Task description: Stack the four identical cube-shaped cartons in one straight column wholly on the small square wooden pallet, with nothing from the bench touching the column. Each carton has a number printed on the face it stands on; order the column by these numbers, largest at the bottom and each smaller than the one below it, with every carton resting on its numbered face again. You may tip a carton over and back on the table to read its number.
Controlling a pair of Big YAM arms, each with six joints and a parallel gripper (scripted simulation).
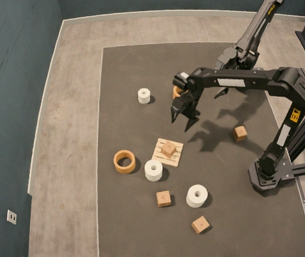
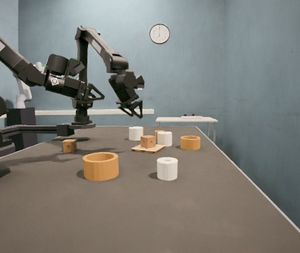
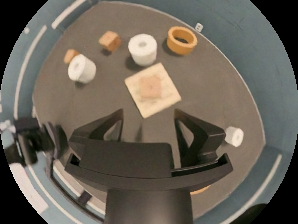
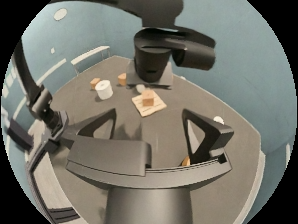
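Right now my left hand is 4 cm short of the carton, 4 cm to the right of it and 13 cm above it. Also, from my left hand: wooden pallet (4 cm ahead, 4 cm to the left, 16 cm below).
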